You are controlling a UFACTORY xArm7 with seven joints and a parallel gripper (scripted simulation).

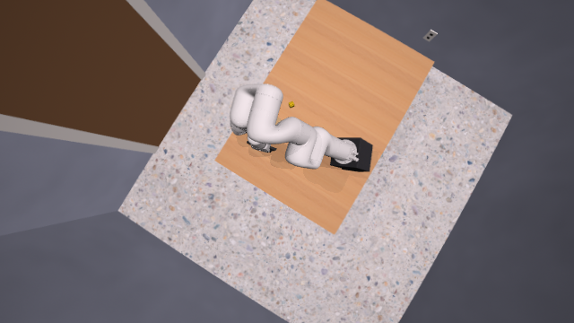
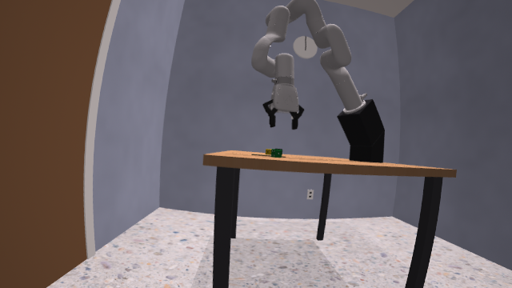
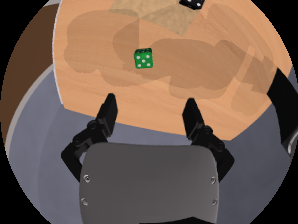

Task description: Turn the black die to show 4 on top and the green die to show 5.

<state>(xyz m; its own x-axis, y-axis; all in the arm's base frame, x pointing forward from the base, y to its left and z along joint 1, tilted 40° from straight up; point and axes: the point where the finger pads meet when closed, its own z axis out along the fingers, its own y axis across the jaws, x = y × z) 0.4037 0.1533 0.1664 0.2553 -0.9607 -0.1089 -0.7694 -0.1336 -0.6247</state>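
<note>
Right now my hand is 2 cm short of the green die, 2 cm to the left of it and 10 cm above it. From my hand the other things lie so: yellow die 1 cm ahead, 34 cm to the right, 10 cm below; black die 1 cm behind, 16 cm to the right, 10 cm below; tan mat 3 cm ahead, 15 cm to the right, 12 cm below.
</note>
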